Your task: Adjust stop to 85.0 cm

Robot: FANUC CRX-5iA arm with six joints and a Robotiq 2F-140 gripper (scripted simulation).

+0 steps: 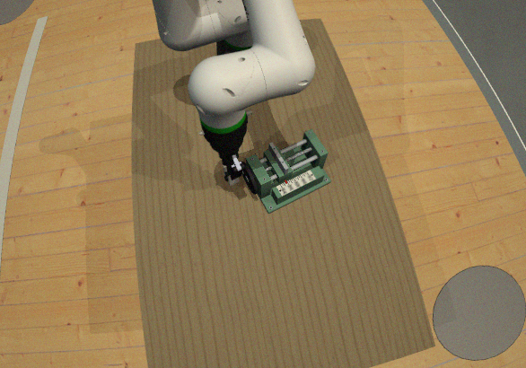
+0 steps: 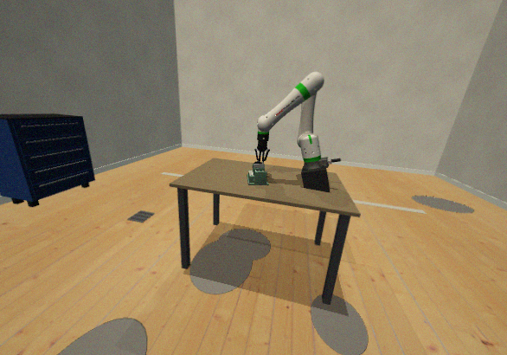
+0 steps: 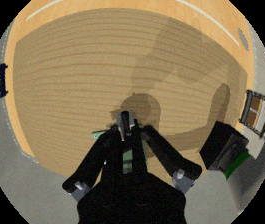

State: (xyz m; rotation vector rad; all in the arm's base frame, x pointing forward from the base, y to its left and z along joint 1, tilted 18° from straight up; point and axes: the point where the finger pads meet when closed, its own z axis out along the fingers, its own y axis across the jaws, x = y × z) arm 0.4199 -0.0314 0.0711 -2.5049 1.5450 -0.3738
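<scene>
My gripper is now 130 mm to the right of the stop block, 20 mm past it and 10 mm below it.
</scene>
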